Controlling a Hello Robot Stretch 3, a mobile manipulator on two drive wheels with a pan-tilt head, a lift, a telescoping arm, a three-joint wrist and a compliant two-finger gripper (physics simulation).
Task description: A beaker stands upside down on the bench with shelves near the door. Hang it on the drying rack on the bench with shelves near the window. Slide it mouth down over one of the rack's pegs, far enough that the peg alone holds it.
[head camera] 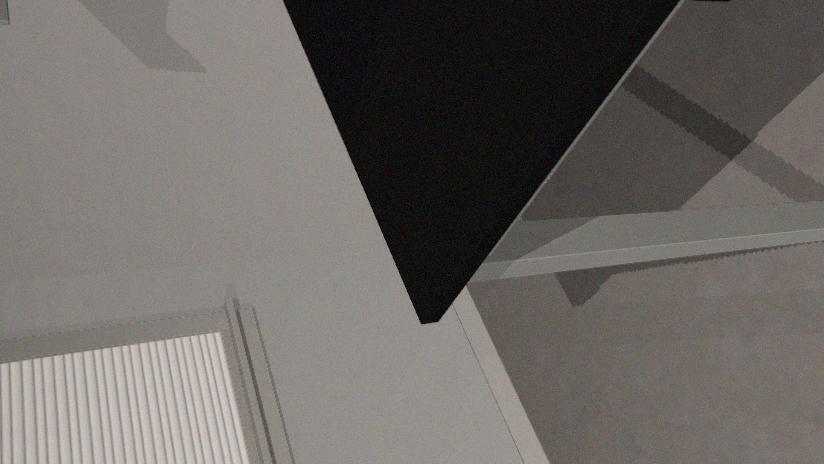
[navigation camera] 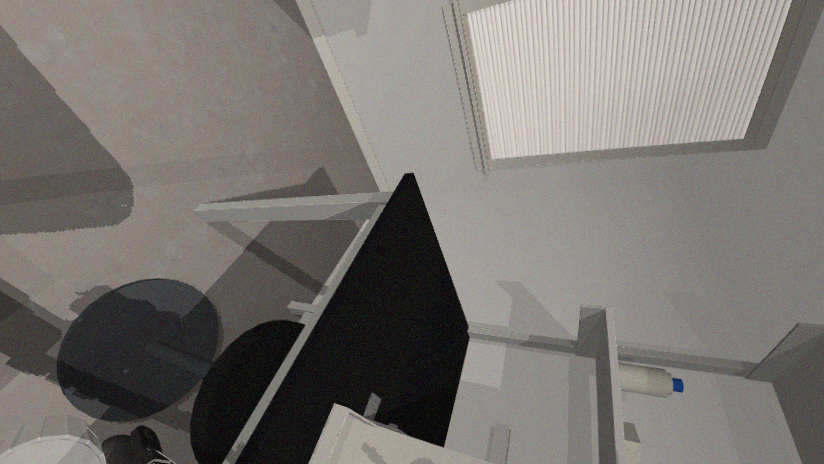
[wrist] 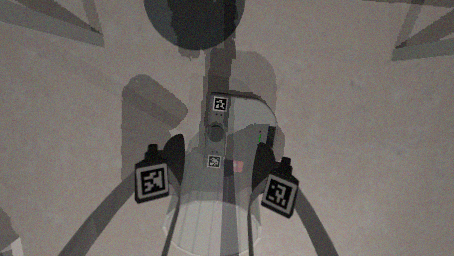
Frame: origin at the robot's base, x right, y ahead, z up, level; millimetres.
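Seen in the pictures: gripper, between the fingertips: [wrist: 219,154]; robot's base, origin of its link: [wrist: 218,126].
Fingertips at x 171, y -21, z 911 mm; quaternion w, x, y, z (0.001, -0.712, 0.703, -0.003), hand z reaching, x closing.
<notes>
Pixels of each thing's top centre, then the offset from my fingertips to it. "spot": a spot on its surface instead. Level surfaces: height alone.
- clear beaker, centre of its top: [wrist: 212,225] dx -31, dy -1, dz +51 mm
- black bench top, height of its surface: dz +3 mm
- black disc, a spot on its surface: [navigation camera: 247,391] spot: dx +309, dy +162, dz -251 mm
- blue-capped bottle, a spot on its surface: [navigation camera: 645,381] spot: dx +737, dy +568, dz +547 mm
The clear beaker [wrist: 205,222] is between my gripper's two fingertips [wrist: 218,161] in the wrist view, and my gripper is shut on it. The floor and my base show through its wall. Part of the beaker [navigation camera: 51,450] also shows at the lower left of the navigation view, left of the bench. One pale corner of the drying rack [navigation camera: 341,429] shows at the bottom of the navigation view, over the black bench top [head camera: 449,144] [navigation camera: 369,322]. Its pegs cannot be made out clearly. The rack does not show in the head view.
A blinded window [head camera: 115,403] [navigation camera: 622,80] is in the wall beyond the bench. A round grey stool [navigation camera: 138,345] and a black disc [navigation camera: 247,391] stand at the bench's front edge. A shelf upright [navigation camera: 607,374] and a blue-capped bottle [navigation camera: 645,381] are at right. My base [wrist: 250,112] is below the gripper.
</notes>
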